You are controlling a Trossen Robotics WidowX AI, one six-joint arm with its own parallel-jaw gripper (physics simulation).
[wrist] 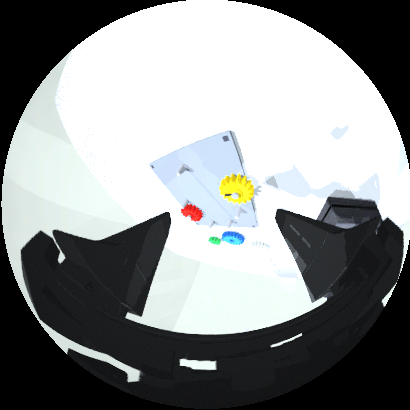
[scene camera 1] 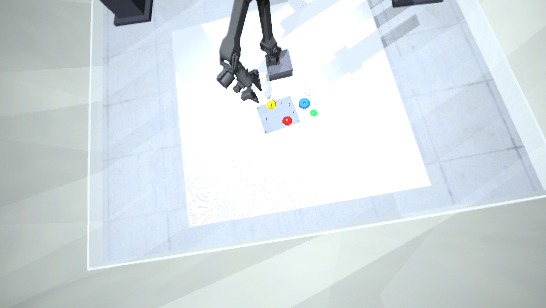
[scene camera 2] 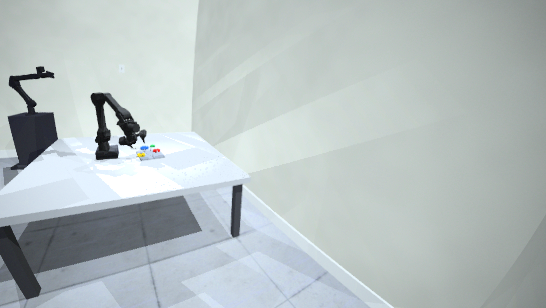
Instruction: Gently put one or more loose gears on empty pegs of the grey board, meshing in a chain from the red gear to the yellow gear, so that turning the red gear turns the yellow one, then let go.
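Frame: origin at the arm's base, x ahead, y left, z up, level; millimetres.
Where they show: gripper, between the fingertips: (wrist: pixel 224 215) (scene camera 1: pixel 260 96) (scene camera 2: pixel 138 145); arm's base, origin of its link: (scene camera 1: pixel 274 60) (scene camera 2: pixel 104 149).
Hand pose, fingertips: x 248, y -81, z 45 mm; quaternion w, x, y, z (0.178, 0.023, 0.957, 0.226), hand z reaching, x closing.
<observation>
Things, the pixels of their top centre, and the offset from my fingertips. Level surfaces: height alone.
- grey board, centre of its top: (wrist: pixel 203 205) (scene camera 1: pixel 277 112) (scene camera 2: pixel 149 151) dx +61, dy +84, dz -71 mm
- red gear, centre of its top: (wrist: pixel 189 215) (scene camera 1: pixel 287 120) (scene camera 2: pixel 156 149) dx +112, dy +139, dz -76 mm
- yellow gear, centre of its top: (wrist: pixel 234 194) (scene camera 1: pixel 270 103) (scene camera 2: pixel 141 153) dx +5, dy +49, dz -75 mm
- blue gear, centre of its top: (wrist: pixel 231 240) (scene camera 1: pixel 304 102) (scene camera 2: pixel 144 147) dx +13, dy +242, dz -84 mm
- green gear, centre of its top: (wrist: pixel 213 242) (scene camera 1: pixel 313 112) (scene camera 2: pixel 152 145) dx +73, dy +292, dz -84 mm
- faint white gear, centre of its top: (wrist: pixel 256 250) (scene camera 1: pixel 309 89) dx -67, dy +279, dz -84 mm
- white table, height of its surface: dz -101 mm
The grey board (scene camera 1: pixel 276 114) (scene camera 2: pixel 151 157) (wrist: pixel 210 155) lies on the table. The red gear (scene camera 1: pixel 284 120) (scene camera 2: pixel 156 150) (wrist: pixel 192 212) and the yellow gear (scene camera 1: pixel 268 105) (scene camera 2: pixel 141 155) (wrist: pixel 237 186) sit on it, apart, with several bare pegs. The blue gear (scene camera 1: pixel 301 104) (scene camera 2: pixel 144 148) (wrist: pixel 233 235), green gear (scene camera 1: pixel 314 113) (scene camera 2: pixel 152 146) (wrist: pixel 215 240) and faint white gear (scene camera 1: pixel 310 90) (wrist: pixel 261 244) lie loose beside the board. My gripper (scene camera 1: pixel 259 95) (scene camera 2: pixel 139 144) (wrist: pixel 224 215) is open and empty, above the table near the board's yellow-gear side.
The arm's dark base (scene camera 1: pixel 280 70) (scene camera 2: pixel 107 152) (wrist: pixel 350 212) stands on the white table (scene camera 1: pixel 350 155) (scene camera 2: pixel 185 170), close to the board. Another arm stands on a dark pedestal (scene camera 2: pixel 34 132) beyond the table in scene camera 2.
</observation>
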